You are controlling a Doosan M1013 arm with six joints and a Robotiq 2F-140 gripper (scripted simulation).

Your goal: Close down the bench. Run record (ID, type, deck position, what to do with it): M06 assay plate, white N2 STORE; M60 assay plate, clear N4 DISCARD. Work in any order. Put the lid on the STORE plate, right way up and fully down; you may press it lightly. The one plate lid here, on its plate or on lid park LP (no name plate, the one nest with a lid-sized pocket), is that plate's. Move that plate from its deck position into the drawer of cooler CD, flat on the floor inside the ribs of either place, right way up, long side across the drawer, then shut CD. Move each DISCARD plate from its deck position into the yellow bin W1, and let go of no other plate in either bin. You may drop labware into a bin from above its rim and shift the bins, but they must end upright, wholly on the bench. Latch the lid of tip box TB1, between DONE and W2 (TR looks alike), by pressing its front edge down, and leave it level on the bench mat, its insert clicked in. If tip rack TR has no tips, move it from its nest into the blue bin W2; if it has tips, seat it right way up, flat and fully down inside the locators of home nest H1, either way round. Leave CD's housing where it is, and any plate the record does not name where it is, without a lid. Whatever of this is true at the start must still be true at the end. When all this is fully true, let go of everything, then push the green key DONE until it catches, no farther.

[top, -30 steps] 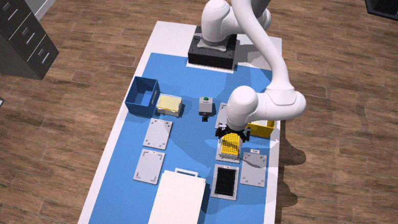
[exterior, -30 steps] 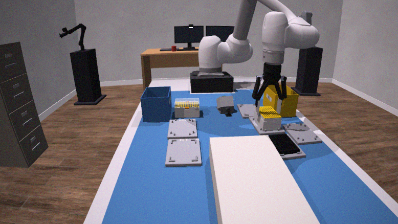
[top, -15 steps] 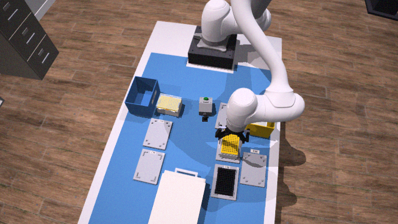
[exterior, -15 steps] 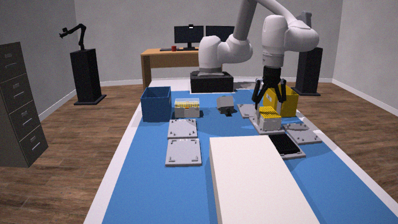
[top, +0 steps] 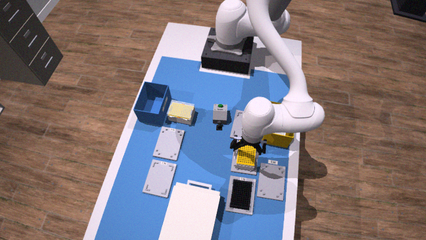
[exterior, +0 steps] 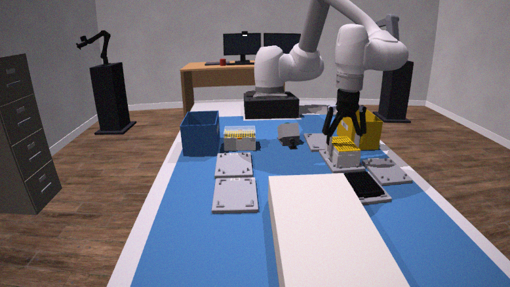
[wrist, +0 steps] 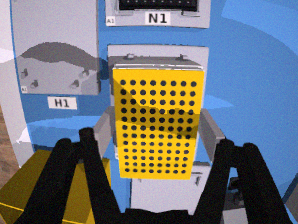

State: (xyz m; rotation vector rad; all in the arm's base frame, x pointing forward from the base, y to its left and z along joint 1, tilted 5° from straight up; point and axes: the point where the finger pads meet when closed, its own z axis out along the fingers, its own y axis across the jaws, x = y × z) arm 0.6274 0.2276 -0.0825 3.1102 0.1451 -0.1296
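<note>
The tip rack TR is 10 mm to the right of my hand, 10 mm below it and 10 mm behind it. Round my hand: lid park nest: 170 mm behind, 50 mm below, 40 mm to the right; then home nest H1: 140 mm to the left, 90 mm ahead, 50 mm below; then nest N3: 50 mm below.
</note>
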